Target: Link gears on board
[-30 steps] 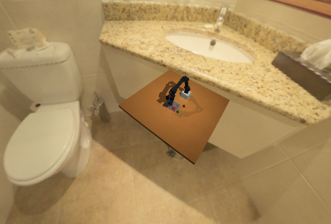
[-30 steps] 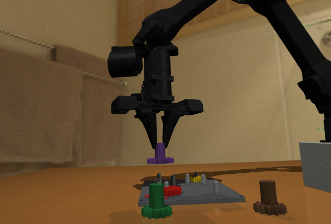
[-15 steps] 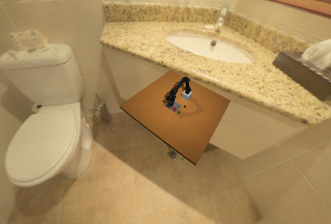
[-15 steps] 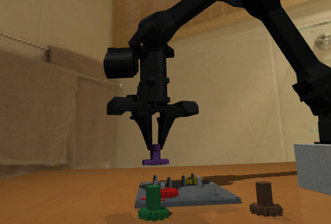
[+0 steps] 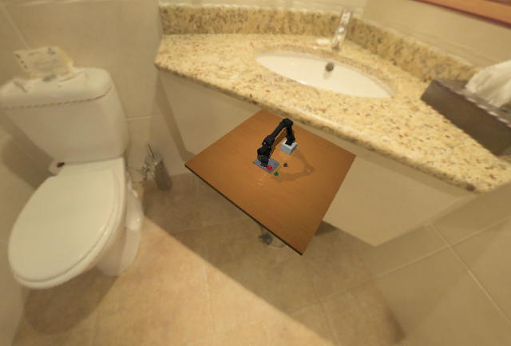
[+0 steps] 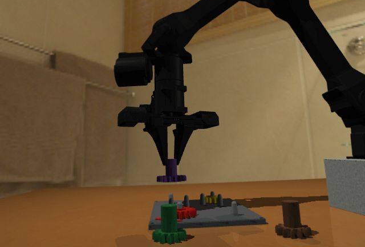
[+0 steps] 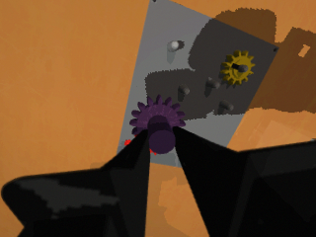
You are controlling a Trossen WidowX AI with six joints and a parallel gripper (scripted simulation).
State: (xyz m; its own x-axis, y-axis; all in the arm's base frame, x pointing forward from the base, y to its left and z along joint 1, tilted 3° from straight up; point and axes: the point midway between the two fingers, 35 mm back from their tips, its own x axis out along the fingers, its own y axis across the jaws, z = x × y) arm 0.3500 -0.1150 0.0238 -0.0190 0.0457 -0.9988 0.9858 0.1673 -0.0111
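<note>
My gripper tip is now 50 mm to the right of the red gear and 70 mm above it. The rest, counted from my gripper tip: yellow gear: 100 mm behind, 60 mm to the right, 70 mm below; red arrow: 20 mm ahead, 70 mm to the left, 80 mm below; purple gear: 10 mm below.
</note>
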